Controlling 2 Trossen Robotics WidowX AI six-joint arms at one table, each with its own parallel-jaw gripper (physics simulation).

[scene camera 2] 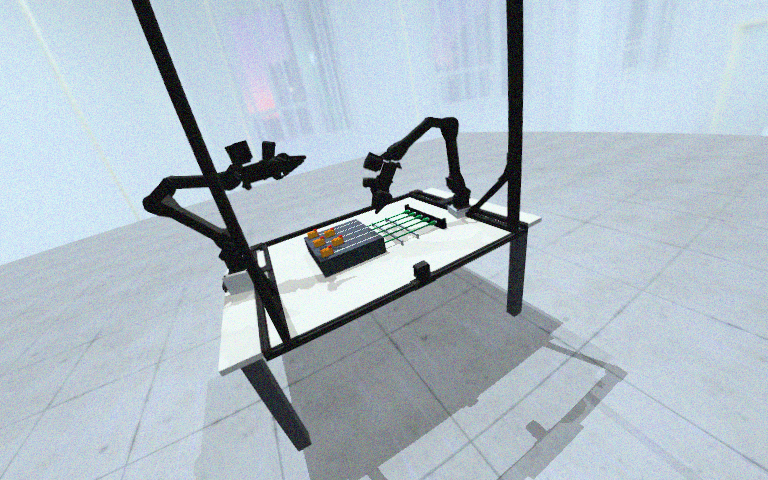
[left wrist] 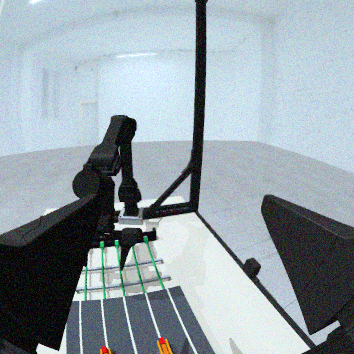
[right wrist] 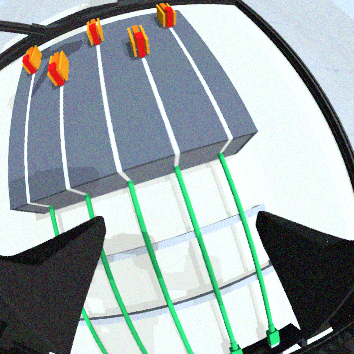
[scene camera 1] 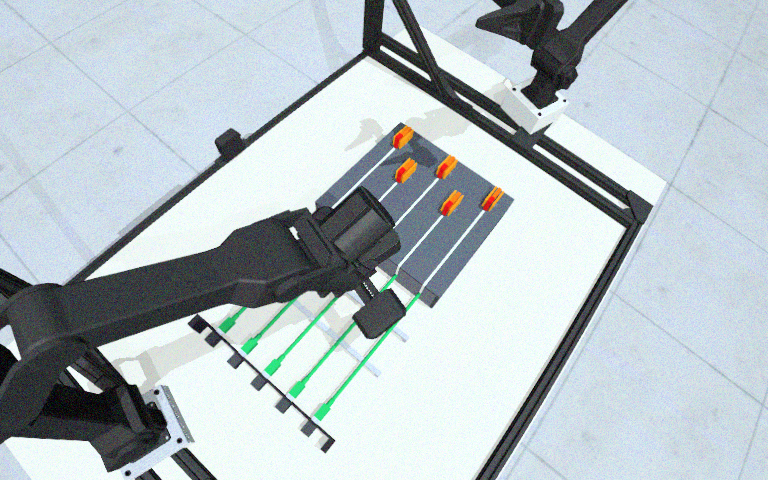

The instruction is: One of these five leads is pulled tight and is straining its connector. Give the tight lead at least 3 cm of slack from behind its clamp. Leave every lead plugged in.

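Where they show: left gripper, between the fingertips: (scene camera 2: 305,158) (left wrist: 184,203) (scene camera 1: 452,1); right gripper, between the fingertips: (scene camera 2: 374,210) (left wrist: 102,268) (right wrist: 182,222) (scene camera 1: 371,273); left arm's base, origin of its link: (scene camera 2: 239,268) (scene camera 1: 539,95); right arm's base, origin of its link: (scene camera 2: 461,206) (left wrist: 131,211) (scene camera 1: 142,431).
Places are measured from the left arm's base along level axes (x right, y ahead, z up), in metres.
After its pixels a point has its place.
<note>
Five leads (scene camera 1: 361,362) {z -0.050, x -0.250, y 0.630 m} (right wrist: 234,192) {z -0.050, x -0.221, y 0.526 m}, green then white, run side by side from a black rail (scene camera 1: 327,442) {z -0.032, x -0.321, y 0.738 m} (scene camera 2: 441,223) {z -0.049, x -0.046, y 0.809 m} to a slate-grey block (scene camera 1: 438,243) {z -0.010, x -0.160, y 0.413 m} (scene camera 2: 356,260) (right wrist: 132,110) {z -0.010, x -0.115, y 0.451 m}. Each white part reaches an orange-and-red piece (scene camera 1: 451,202) {z 0.020, x -0.118, y 0.358 m} (right wrist: 138,42) {z 0.012, x -0.117, y 0.370 m} on the block's top. I cannot tell which lead is tight. My right gripper (scene camera 2: 378,206) {z 0.037, x -0.157, y 0.554 m} (right wrist: 182,222) {z 0.037, x -0.157, y 0.554 m} points down above the green stretches, open and empty; in scene camera 1 its arm hides parts of several leads. My left gripper (scene camera 1: 481,23) (scene camera 2: 304,157) {z 0.324, x 0.001, y 0.350 m} (left wrist: 184,203) {z 0.324, x 0.001, y 0.350 m} is open, raised high beyond the block's far end.
Two thin grey bars (scene camera 1: 370,366) {z -0.055, x -0.263, y 0.621 m} (right wrist: 175,241) {z -0.055, x -0.155, y 0.576 m} cross under the green stretches between rail and block. A black frame with uprights (scene camera 2: 514,113) {z 0.344, x 0.130, y 1.020 m} (left wrist: 199,100) {z 0.425, x 0.123, y 1.020 m} edges the white table (scene camera 1: 509,316) {z -0.076, x -0.330, y 0.361 m}. A small black box (scene camera 1: 229,142) {z -0.026, x 0.239, y 0.620 m} (scene camera 2: 421,270) {z -0.036, x 0.266, y 0.614 m} (left wrist: 252,268) {z -0.031, x 0.244, y 0.600 m} sits on one long frame edge.
</note>
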